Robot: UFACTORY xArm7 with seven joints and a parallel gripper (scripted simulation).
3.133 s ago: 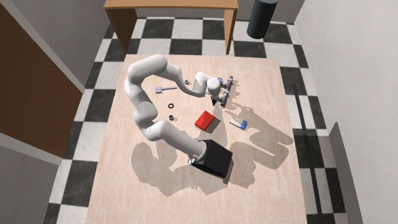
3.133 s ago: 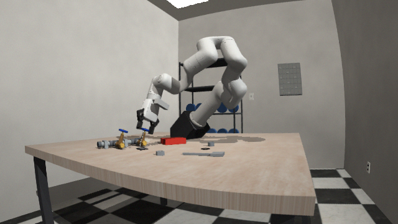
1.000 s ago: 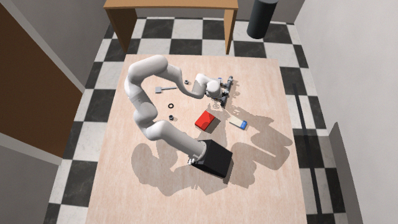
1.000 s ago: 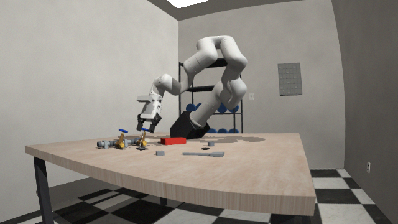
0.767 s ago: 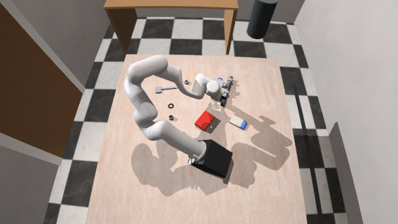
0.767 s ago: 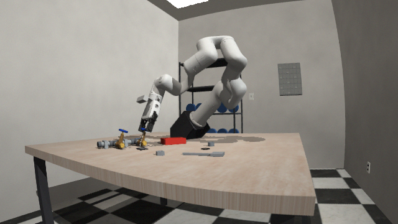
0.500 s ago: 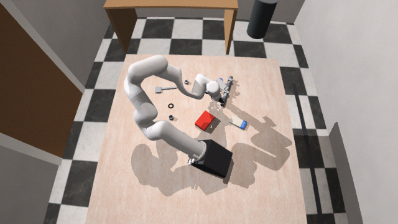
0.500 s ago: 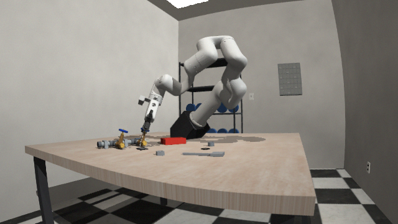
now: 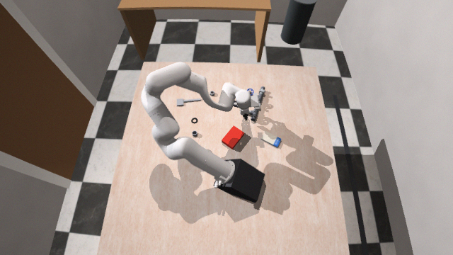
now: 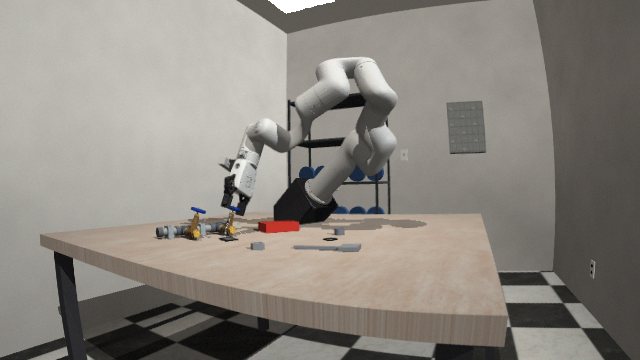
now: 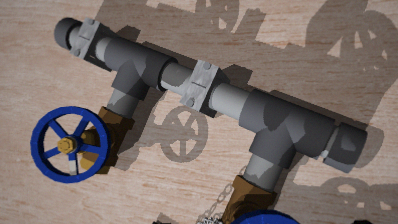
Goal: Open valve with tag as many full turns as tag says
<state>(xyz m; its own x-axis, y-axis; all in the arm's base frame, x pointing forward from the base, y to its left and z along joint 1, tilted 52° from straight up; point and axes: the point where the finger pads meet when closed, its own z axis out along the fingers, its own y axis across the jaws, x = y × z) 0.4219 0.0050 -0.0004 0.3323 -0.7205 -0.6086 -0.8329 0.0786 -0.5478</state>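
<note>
Now: the black tag 8 cm below my hand, 7 cm ahead of it and 6 cm to the left of it. Also, from my hand: red block (17 cm behind, 7 cm below, 2 cm to the left); then white box (20 cm to the right, 12 cm behind, 8 cm below); then grey flat tool (39 cm to the left, 8 cm below).
</note>
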